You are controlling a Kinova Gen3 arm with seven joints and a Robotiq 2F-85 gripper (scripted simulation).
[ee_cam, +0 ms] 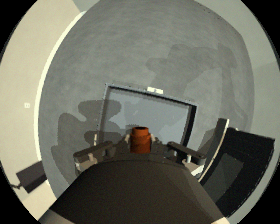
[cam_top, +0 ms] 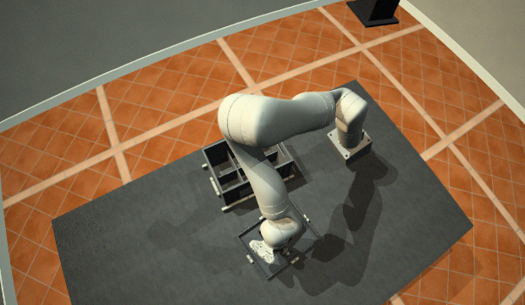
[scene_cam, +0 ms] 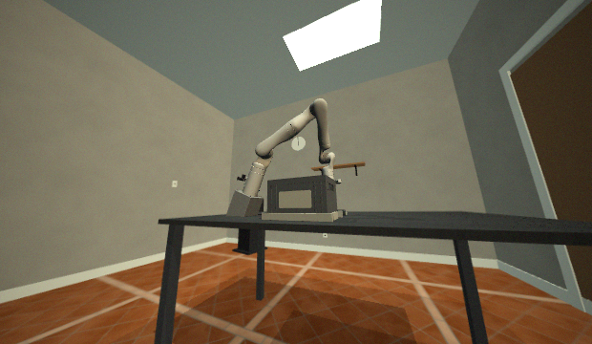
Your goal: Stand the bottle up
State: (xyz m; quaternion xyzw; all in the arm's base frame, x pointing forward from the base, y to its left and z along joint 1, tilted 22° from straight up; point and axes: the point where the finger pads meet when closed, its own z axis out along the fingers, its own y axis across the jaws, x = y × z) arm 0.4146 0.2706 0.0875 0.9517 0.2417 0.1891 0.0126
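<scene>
The dark tray is 3 cm below my hand, 3 cm behind it and 2 cm to the right of it. The rest, counted from my hand: dark crate: 30 cm to the right, 4 cm above; brown bottle: 4 cm behind, 2 cm to the right.
</scene>
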